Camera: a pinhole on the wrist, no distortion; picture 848 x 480 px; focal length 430.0 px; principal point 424.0 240.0 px. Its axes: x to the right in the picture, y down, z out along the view. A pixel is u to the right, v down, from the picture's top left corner.
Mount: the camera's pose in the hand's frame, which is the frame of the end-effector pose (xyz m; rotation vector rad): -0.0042 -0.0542 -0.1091 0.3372 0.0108 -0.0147
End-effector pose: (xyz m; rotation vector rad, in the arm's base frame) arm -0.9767 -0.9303 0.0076 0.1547 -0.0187 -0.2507
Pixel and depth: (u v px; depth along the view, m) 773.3 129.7 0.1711
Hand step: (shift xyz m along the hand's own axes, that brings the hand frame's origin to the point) 0.1354 -0.1540 0.0360
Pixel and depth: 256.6 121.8 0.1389
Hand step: -0.0578 -0.1355 0.0100
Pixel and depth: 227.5 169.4 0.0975
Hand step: -0.0482 -0.1010 -0.0218
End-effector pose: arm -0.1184 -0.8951 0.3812 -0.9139 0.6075 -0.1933
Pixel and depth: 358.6 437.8 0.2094
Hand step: -0.0328 -0.0322 0.1208
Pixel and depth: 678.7 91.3 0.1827
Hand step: 0.1045 -0.1756 0.0410
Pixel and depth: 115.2 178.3 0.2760
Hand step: -0.2008 -0.1804 0.1408
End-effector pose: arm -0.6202 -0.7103 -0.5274 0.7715 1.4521 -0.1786
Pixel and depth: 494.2 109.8 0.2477
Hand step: 0.0370 -0.2074 0.0993
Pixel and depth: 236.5 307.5 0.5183
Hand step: -0.2246 -0.1461 0.4098
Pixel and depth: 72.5 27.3 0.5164
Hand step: -0.4262 -0.4608 0.2992
